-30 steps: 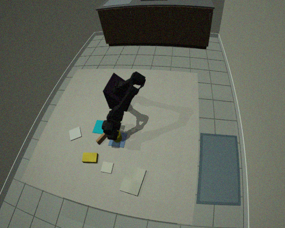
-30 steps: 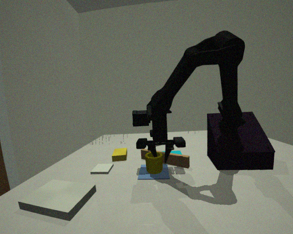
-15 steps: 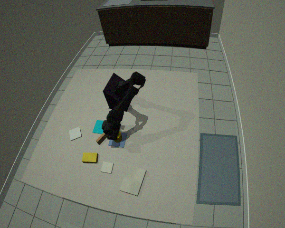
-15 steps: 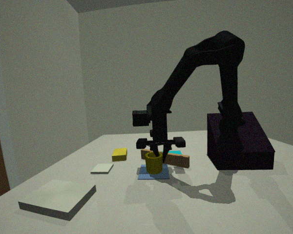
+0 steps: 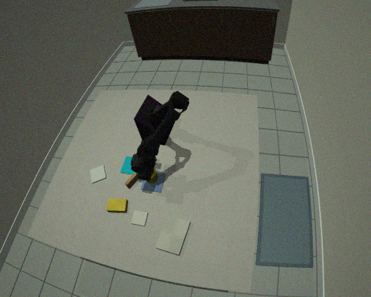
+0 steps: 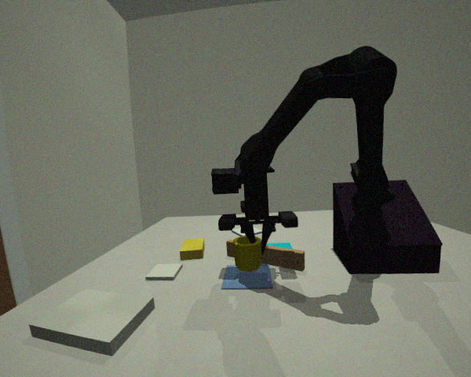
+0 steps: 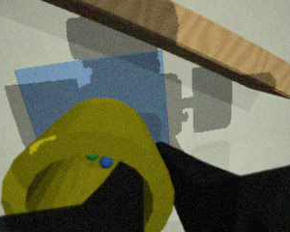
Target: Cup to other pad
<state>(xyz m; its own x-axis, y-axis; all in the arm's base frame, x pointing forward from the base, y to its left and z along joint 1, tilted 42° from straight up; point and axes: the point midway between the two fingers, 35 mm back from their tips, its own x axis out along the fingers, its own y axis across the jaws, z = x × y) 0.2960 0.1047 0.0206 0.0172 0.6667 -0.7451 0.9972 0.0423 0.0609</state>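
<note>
Now: gripper tip 4 cm short of the green marble, 1 cm to the right of it and 2 cm above it. From my gripper tip the other things lie so: blue marble 3 cm ahead, 2 cm to the left, 2 cm below; yellow cup 2 cm ahead; blue pad 3 cm ahead, 7 cm below.
</note>
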